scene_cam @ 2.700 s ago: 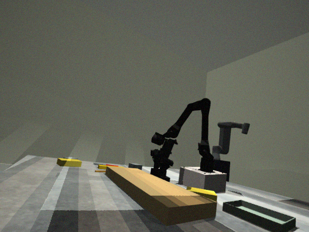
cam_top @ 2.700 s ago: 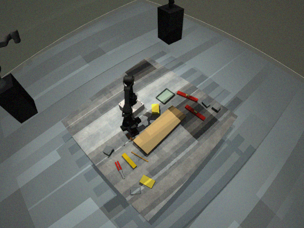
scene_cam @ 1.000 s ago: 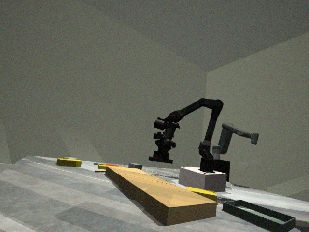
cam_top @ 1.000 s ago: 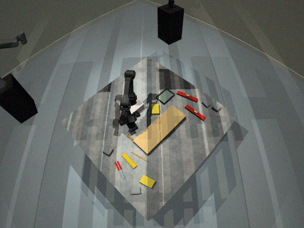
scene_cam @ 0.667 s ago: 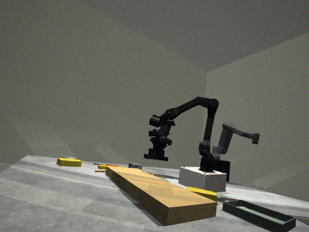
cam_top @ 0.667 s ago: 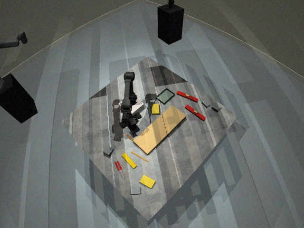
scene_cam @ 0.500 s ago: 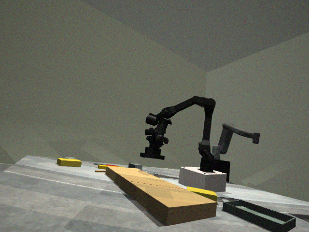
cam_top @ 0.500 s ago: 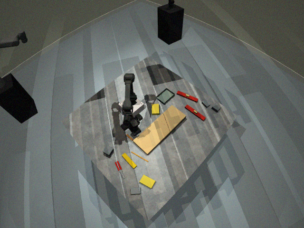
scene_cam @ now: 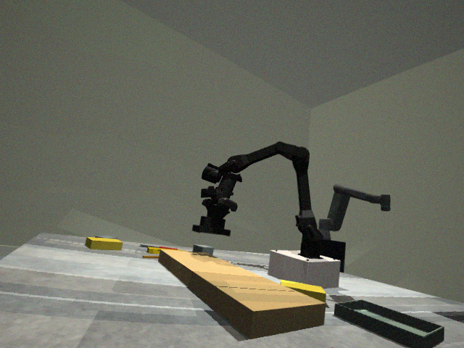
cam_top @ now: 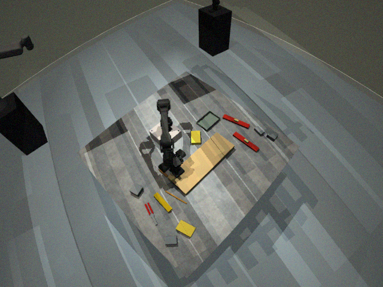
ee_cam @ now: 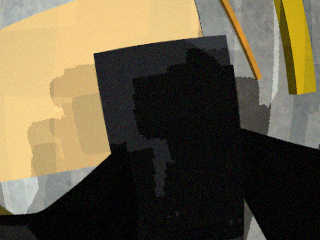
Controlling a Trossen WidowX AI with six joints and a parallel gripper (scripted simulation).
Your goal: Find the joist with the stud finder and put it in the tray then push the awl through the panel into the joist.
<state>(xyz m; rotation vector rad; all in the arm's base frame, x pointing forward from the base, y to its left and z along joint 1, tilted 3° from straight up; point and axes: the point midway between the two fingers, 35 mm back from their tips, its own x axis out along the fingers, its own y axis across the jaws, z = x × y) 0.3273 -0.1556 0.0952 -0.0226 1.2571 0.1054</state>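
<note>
Now: gripper tip 140 mm above the pencil, 120 mm short of it and 100 mm to the left of it. Round my gripper tip: stud finder 20 mm behind, 20 mm above; then awl 140 mm below, 120 mm behind, 70 mm to the right; then yellow bar 190 mm to the right, 130 mm below, 100 mm ahead.
</note>
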